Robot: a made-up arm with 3 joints. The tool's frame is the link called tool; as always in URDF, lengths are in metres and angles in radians.
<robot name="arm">
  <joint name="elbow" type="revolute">
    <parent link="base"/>
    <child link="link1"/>
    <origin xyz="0 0 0.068" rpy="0 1.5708 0"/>
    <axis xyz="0 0 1"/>
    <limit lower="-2.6" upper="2.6" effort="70" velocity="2.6"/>
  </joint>
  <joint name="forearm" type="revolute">
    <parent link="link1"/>
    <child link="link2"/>
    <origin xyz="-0.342 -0.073 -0.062" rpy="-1.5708 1.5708 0"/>
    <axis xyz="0 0 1"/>
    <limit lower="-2.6" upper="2.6" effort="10" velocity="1.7"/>
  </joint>
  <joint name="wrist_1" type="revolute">
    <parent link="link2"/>
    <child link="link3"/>
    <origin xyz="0.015 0.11 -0.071" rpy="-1.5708 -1.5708 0"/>
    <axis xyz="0 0 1"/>
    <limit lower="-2.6" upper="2.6" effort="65" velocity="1.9"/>
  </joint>
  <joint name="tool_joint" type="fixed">
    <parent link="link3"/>
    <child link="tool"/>
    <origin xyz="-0.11 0.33 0.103" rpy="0 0 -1.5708"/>
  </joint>
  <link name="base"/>
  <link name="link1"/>
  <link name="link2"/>
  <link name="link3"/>
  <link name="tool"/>
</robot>
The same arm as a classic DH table. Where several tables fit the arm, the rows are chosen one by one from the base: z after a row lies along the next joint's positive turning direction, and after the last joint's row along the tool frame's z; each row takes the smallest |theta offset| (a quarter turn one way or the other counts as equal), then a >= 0, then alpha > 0; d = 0 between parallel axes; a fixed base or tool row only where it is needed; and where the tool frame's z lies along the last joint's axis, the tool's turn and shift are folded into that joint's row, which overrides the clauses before.
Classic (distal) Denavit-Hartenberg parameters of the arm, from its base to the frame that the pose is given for. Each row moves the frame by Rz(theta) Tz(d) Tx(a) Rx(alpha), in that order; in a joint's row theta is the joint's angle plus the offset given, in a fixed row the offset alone. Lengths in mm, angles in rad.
base (fixed): theta offset 1.5708, d 68.0, a 0.0, alpha 1.5708
elbow: theta offset 1.5708, d -62.0, a 342.0, alpha 1.5708
forearm: theta offset -1.5708, d -144.0, a 15.0, alpha -1.5708
wrist_1: theta offset 0.3217, d 0.0, a 347.9, alpha 0.0000
tool (fixed): theta offset 2.8198, d 213.0, a 0.0, alpha 0.0000
Joint limits (rad, base to tool): -2.6000..2.6000 -2.6000..2.6000 -2.6000..2.6000

